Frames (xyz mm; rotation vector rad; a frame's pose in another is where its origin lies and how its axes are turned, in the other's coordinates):
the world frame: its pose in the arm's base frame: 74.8 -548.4 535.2 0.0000 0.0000 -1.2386
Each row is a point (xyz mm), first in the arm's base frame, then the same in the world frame.
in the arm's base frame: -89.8 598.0 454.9
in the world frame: -1137.4 218.3 -80.3
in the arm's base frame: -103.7 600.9 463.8
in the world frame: -1144.7 206.1 -71.4
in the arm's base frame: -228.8 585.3 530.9
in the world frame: -1170.7 82.7 -4.3
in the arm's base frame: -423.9 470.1 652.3
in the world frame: -1125.5 -139.3 117.1
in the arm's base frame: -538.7 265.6 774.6
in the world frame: -969.6 -314.5 239.4
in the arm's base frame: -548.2 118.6 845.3
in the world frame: -833.7 -371.4 310.1
